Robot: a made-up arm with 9 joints.
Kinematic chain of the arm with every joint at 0, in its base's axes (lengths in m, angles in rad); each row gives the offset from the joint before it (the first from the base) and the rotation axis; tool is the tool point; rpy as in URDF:
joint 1: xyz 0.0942 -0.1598 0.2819 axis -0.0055 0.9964 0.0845
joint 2: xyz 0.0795 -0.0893 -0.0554 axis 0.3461 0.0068 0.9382
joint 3: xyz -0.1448 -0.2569 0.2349 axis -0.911 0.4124 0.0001
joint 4: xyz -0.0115 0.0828 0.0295 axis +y
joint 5: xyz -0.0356 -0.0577 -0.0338 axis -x
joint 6: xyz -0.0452 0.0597 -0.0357 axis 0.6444 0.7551 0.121
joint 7: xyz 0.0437 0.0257 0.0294 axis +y
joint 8: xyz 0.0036 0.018 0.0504 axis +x
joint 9: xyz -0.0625 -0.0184 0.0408 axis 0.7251 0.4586 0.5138
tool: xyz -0.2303 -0.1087 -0.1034 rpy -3.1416 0 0
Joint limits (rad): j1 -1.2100..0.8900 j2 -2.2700..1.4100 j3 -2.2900..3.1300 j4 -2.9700..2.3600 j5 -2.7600..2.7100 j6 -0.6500..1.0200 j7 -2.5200..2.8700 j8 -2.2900..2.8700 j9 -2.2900..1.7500
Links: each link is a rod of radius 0.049 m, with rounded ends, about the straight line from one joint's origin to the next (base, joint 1, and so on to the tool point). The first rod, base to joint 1, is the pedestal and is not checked.
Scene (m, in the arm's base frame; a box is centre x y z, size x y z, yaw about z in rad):
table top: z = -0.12
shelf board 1: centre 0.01 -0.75 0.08 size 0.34 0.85 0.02 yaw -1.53
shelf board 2: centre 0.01 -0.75 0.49 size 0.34 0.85 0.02 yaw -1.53
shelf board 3: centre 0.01 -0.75 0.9 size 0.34 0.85 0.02 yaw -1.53
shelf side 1: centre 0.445 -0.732 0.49 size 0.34 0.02 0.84 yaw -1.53
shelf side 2: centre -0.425 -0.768 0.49 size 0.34 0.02 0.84 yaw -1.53
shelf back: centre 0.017 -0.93 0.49 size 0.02 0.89 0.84 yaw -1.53
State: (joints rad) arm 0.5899 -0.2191 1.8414 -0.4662 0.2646 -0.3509 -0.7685 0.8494 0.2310
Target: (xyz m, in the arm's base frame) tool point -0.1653 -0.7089 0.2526
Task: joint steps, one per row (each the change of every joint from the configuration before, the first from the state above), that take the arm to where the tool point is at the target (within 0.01 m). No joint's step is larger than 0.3 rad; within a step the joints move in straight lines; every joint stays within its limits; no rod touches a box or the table.
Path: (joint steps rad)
1: -0.0374 -0.2330 0.1737 0.1263 -0.2649 -0.0499 0.2098 -0.0253 0.0942
2: -0.0373 -0.2329 0.1737 0.1264 -0.2648 -0.0498 0.2098 -0.0253 0.0941
3: -0.0374 -0.2330 0.1737 0.1263 -0.2649 -0.0499 0.2098 -0.0253 0.0942
4: -0.0373 -0.2330 0.1738 0.1263 -0.2649 -0.0498 0.2098 -0.0253 0.0941
5: -0.0374 -0.2330 0.1737 0.1264 -0.2648 -0.0499 0.2098 -0.0253 0.0942
6: -0.0373 -0.2329 0.1737 0.1263 -0.2649 -0.0498 0.2098 -0.0253 0.0942
7: -0.0693 0.2566 -0.2503 -0.1385 0.1944 0.0950 -0.2180 0.0762 -0.1070
8: -0.0693 0.2566 -0.2504 -0.1385 0.1944 0.0951 -0.2179 0.0761 -0.1069
9: -0.0693 0.2566 -0.2503 -0.1385 0.1944 0.0950 -0.2179 0.0762 -0.1070
10: -0.0693 0.2566 -0.2503 -0.1385 0.1944 0.0950 -0.2179 0.0761 -0.1069
11: -0.0693 0.2567 -0.2503 -0.1385 0.1944 0.0951 -0.2180 0.0762 -0.1070
12: -0.0693 0.2566 -0.2503 -0.1385 0.1944 0.0950 -0.2179 0.0761 -0.1069

